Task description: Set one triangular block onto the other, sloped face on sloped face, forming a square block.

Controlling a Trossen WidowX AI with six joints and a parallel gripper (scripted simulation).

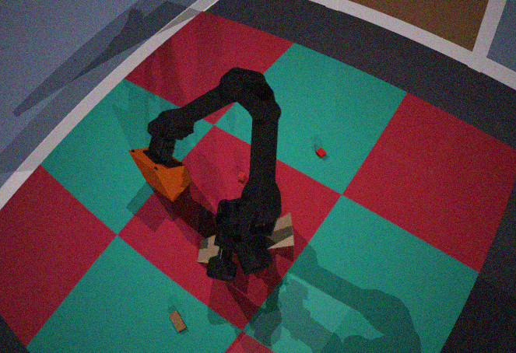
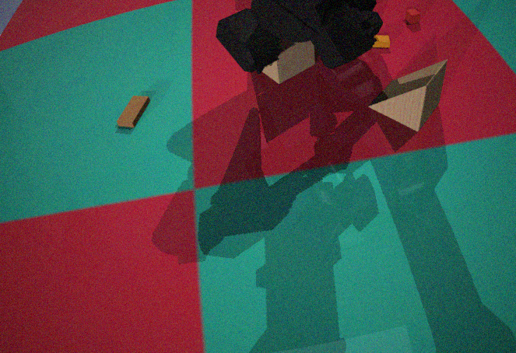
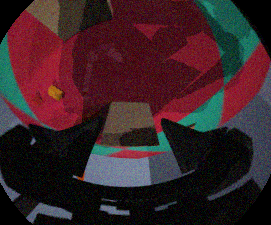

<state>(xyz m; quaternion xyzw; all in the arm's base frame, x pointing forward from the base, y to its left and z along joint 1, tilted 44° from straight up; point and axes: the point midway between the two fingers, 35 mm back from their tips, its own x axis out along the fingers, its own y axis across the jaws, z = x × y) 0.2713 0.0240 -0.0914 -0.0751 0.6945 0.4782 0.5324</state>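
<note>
My gripper tip is 50 mm past the yellowish piece, 130 mm to the right of it and 20 mm above it. From my gripper tip the other things lie so: flat tan piece 50 mm ahead, 190 mm to the right, 20 mm below.
</note>
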